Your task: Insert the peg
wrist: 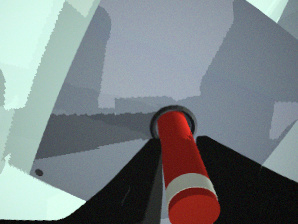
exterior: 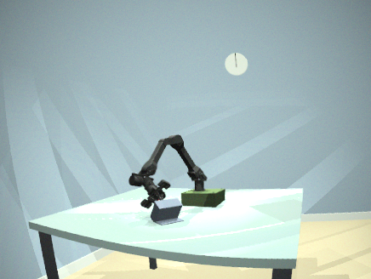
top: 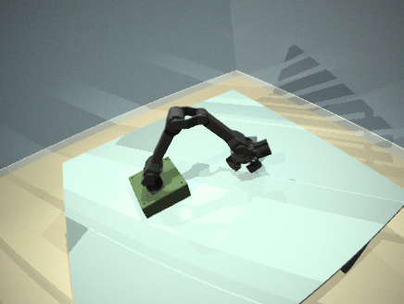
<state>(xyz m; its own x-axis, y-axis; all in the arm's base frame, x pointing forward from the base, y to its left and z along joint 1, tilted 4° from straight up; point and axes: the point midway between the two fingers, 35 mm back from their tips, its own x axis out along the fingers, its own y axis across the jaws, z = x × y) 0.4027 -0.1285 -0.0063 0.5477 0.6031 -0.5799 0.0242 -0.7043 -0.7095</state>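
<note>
The red peg lies 10 mm to the right of my gripper tip, 10 mm behind it and 10 mm above it. Also, from my gripper tip: grey sloped panel (30 mm to the left, 20 mm below, 20 mm ahead).
</note>
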